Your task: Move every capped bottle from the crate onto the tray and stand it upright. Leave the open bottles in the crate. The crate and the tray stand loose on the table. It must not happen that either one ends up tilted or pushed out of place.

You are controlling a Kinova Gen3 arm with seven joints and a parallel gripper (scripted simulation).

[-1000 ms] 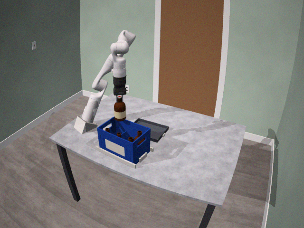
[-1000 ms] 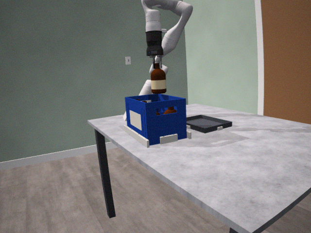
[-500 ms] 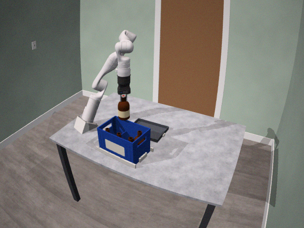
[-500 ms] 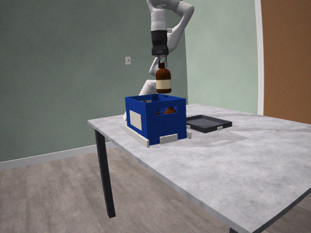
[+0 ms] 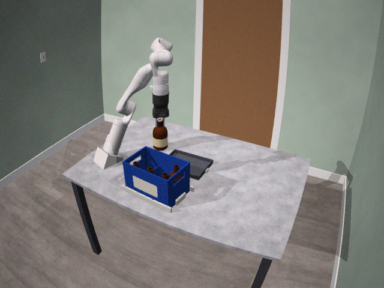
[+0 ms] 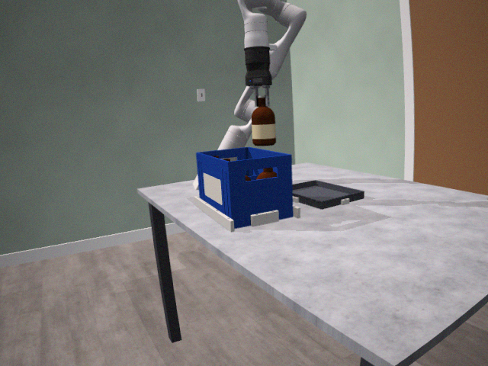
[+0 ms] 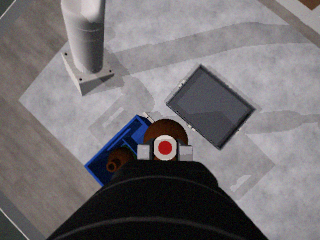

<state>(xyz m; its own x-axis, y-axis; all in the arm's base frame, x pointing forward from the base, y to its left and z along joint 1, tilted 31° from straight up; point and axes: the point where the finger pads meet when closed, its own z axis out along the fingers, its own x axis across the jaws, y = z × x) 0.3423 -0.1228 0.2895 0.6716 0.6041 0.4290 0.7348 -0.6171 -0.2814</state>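
My gripper is now 60 mm above the brown capped bottle. Round my hand: open bottle 240 mm below, 150 mm to the right, 60 mm ahead; then blue crate 240 mm below, 100 mm to the right, 50 mm ahead; then dark tray 310 mm below, 180 mm to the left, 30 mm ahead.
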